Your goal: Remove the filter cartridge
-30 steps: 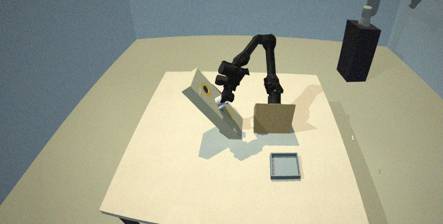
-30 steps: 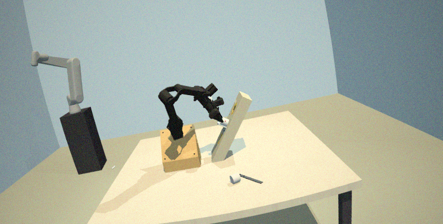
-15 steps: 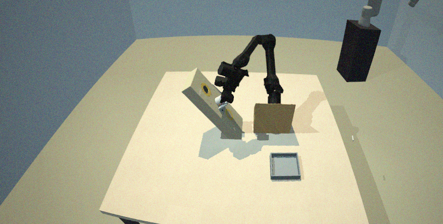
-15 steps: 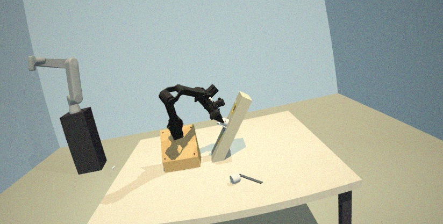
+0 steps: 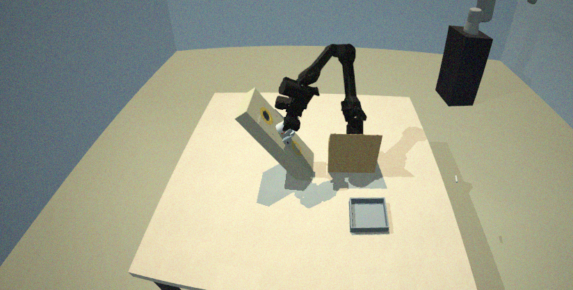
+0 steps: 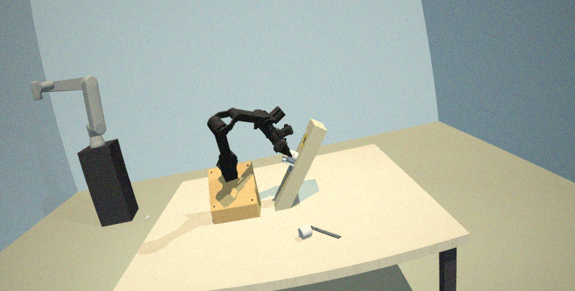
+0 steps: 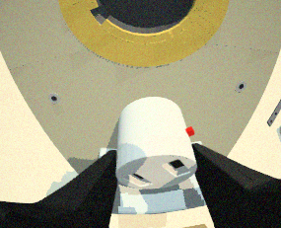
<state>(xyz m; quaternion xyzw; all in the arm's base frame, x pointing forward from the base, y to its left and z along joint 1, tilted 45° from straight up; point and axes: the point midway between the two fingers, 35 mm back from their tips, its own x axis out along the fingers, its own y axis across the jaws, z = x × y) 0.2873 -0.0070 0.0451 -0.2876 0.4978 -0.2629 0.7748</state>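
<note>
My gripper tip is 32 cm past the grey-blue tray, 33 cm to the right of it and 21 cm above it. Round my gripper tip: round white filter cartridge right at my gripper tip; small white cylinder 5 cm behind, 38 cm to the right, 20 cm below.
</note>
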